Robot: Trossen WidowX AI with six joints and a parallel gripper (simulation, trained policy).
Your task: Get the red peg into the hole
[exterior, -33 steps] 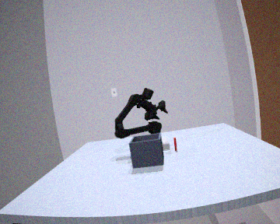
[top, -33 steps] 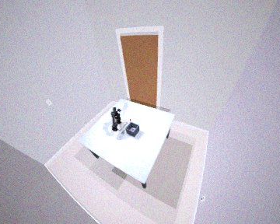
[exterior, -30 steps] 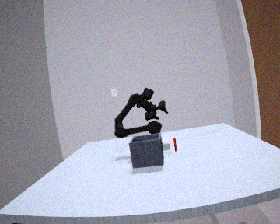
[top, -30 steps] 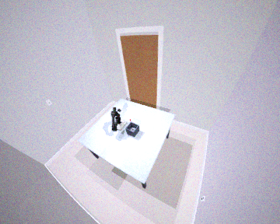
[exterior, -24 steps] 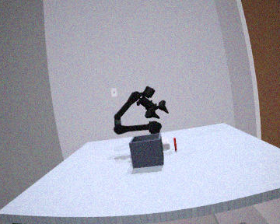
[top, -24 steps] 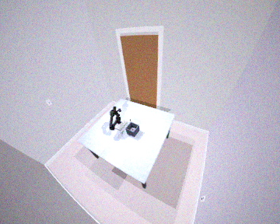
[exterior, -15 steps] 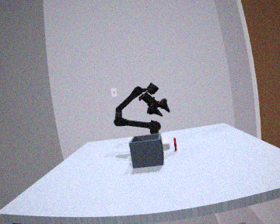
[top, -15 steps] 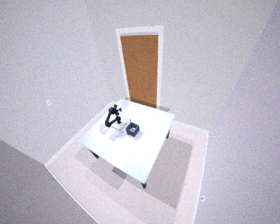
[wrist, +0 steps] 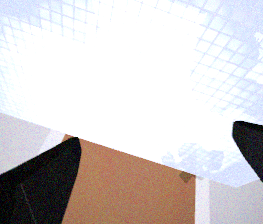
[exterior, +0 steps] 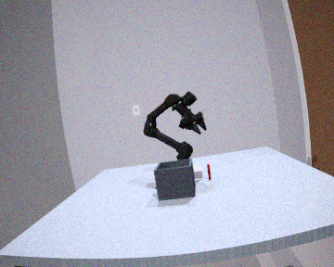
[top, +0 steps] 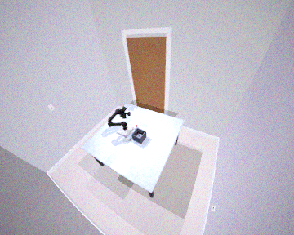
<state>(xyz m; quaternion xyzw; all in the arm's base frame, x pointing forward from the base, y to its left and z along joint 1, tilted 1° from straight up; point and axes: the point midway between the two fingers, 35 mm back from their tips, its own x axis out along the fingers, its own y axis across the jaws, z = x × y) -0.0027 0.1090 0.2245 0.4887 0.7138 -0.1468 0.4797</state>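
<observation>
Now: gripper tip 15 cm short of the red peg, 2 cm to the right of it and 19 cm above it.
</observation>
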